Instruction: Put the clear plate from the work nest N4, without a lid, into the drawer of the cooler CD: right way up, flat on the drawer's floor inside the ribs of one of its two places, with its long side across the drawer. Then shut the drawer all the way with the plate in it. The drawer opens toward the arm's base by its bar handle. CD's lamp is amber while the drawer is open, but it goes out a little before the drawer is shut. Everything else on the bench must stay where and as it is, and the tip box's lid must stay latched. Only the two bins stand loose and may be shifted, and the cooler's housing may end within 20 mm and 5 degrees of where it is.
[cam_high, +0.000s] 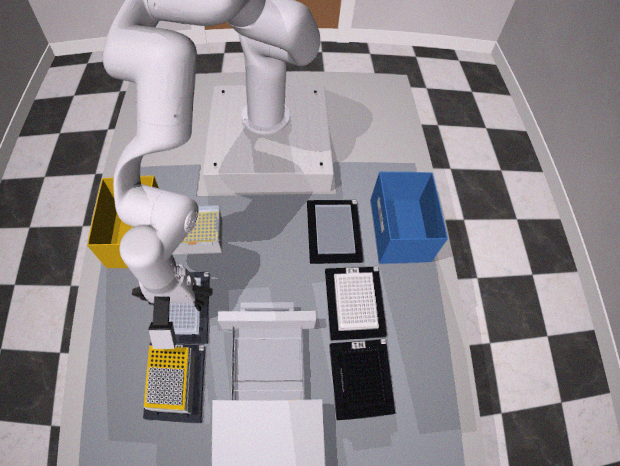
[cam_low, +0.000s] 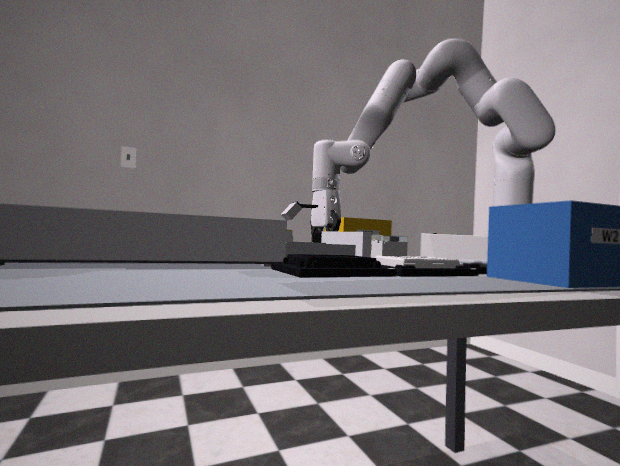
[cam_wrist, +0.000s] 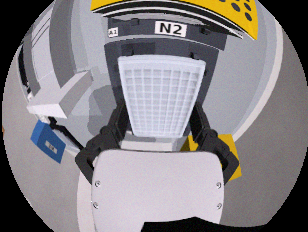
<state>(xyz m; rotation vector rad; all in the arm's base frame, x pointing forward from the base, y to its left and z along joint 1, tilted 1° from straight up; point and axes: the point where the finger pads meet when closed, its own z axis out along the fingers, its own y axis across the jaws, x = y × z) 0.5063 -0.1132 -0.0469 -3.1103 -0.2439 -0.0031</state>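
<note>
Now: hand 30 mm above the dark nest N4. Round my hand: yellow bin: 160 mm behind, 160 mm to the right, 10 mm above; then clear plate: 10 mm below; then yellow tube rack: 160 mm ahead, 10 mm to the left, 20 mm above.
</note>
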